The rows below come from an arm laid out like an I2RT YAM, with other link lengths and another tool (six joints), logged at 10 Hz.
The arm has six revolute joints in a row. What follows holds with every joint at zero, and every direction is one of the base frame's. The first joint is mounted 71.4 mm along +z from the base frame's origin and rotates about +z. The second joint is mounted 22.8 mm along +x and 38.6 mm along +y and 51.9 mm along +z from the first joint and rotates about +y. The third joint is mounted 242.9 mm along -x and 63.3 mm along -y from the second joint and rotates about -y. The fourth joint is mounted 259.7 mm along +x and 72.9 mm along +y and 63.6 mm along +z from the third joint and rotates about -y. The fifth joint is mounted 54.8 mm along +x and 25.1 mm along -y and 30 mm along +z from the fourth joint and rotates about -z. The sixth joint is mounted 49.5 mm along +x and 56.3 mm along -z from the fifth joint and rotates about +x. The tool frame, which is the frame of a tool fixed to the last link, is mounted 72 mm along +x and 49 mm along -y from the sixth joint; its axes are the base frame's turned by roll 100.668, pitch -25.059 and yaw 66.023 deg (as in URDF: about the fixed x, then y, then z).
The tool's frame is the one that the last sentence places.
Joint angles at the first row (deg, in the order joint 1, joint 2, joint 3, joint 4, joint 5, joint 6):
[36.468 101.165 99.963 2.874 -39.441 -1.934]
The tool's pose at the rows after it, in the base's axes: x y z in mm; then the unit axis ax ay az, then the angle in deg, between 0 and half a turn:
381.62 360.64 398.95 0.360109 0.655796 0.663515 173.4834
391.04 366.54 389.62 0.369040 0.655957 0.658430 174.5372
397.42 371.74 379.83 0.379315 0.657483 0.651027 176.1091
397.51 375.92 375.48 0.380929 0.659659 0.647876 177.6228
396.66 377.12 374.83 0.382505 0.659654 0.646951 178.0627
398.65 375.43 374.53 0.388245 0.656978 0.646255 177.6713
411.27 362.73 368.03 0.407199 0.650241 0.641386 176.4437
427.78 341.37 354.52 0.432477 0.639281 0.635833 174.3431
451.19 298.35 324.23 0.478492 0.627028 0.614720 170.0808
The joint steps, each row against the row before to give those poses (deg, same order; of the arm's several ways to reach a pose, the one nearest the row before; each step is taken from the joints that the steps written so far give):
[0.088 2.206 1.682 1.836 0.022 1.355]
[-0.109 2.495 1.576 0.481 -0.065 1.267]
[-0.022 1.942 1.112 0.132 -0.263 1.618]
[0.174 0.745 0.329 0.284 -0.743 1.202]
[0.153 0.044 0.001 0.043 0.000 0.459]
[-0.108 -0.001 -0.001 -0.066 0.700 0.131]
[-1.662 0.000 -0.918 0.262 0.873 0.262]
[-2.557 -0.700 -3.300 1.858 1.203 0.088]
[-4.678 -1.683 -6.647 1.662 2.142 -1.355]

